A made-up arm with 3 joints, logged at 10 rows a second.
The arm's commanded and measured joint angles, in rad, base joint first. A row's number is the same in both.
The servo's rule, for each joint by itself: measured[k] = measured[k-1] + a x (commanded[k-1-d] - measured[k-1]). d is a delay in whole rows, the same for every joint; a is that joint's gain. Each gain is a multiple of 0.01, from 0.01 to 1. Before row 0 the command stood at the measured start. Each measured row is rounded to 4 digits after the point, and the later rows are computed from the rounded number. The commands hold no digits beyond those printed.
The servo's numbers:
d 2
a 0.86 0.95 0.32
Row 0, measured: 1.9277, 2.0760, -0.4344
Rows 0 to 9, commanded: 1.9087, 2.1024, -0.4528; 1.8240, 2.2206, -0.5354; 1.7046, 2.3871, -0.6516; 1.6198, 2.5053, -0.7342; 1.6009, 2.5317, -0.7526; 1.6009, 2.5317, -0.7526; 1.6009, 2.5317, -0.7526; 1.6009, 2.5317, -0.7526; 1.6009, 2.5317, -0.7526; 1.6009, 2.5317, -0.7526
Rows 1 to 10, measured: 1.9277, 2.0760, -0.4344; 1.9277, 2.0760, -0.4344; 1.9114, 2.1011, -0.4403; 1.8362, 2.2146, -0.4707; 1.7230, 2.3785, -0.5286; 1.6342, 2.4990, -0.5944; 1.6056, 2.5301, -0.6450; 1.6016, 2.5316, -0.6794; 1.6010, 2.5317, -0.7028; 1.6009, 2.5317, -0.7187
